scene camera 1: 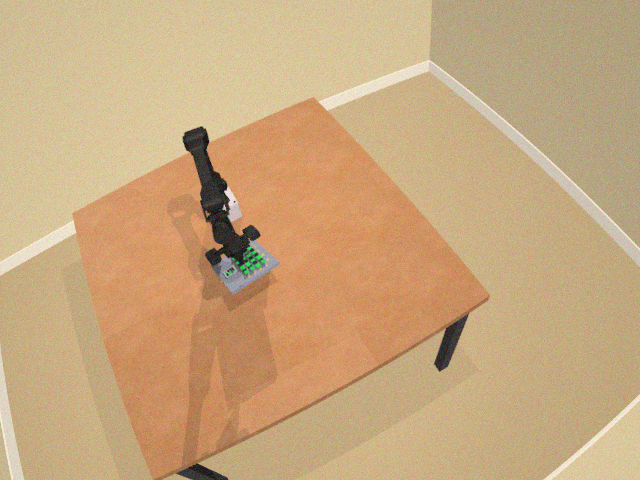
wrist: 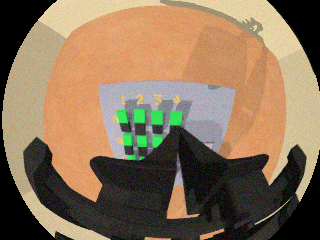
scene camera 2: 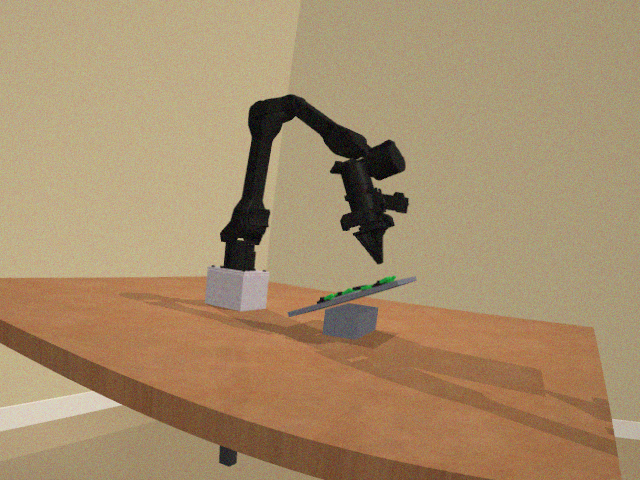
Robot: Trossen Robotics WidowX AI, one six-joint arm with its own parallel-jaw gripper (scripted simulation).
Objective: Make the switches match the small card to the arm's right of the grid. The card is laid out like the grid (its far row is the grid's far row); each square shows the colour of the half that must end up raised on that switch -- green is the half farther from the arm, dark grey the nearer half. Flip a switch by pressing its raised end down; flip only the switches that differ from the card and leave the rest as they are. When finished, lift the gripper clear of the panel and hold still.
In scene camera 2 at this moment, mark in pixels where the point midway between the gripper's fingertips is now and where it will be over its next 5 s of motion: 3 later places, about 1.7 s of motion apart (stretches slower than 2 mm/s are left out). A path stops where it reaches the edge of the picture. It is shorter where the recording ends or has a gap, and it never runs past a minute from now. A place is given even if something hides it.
The gripper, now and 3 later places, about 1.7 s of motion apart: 380,263; 384,276; 384,280; 358,277
